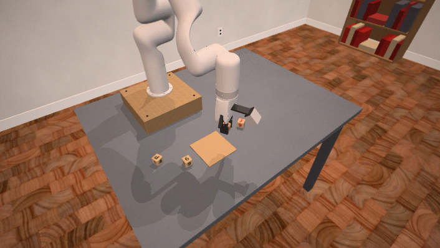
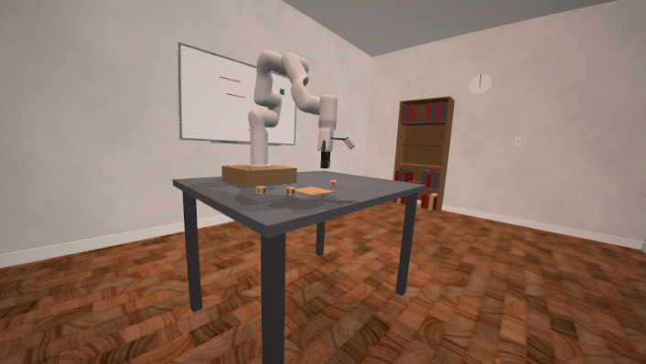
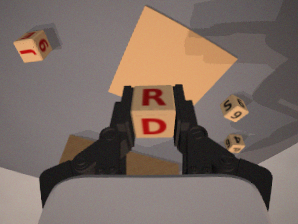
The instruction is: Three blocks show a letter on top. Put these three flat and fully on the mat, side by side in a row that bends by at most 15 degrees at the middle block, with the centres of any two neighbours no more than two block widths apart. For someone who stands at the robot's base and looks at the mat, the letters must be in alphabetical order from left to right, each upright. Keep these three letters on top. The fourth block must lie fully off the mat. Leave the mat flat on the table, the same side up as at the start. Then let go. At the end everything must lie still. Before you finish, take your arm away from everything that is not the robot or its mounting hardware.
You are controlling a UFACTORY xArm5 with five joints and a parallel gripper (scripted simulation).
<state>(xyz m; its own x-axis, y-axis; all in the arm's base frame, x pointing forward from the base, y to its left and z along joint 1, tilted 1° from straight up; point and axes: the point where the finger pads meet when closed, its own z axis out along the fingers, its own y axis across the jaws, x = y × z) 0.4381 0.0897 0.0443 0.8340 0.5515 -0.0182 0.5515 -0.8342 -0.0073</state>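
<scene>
Right now my hand is 3 cm past the tan mat, 4 cm to the left of it and 12 cm above it. The rest, counted from my hand: wooden block 1 cm below.
</scene>
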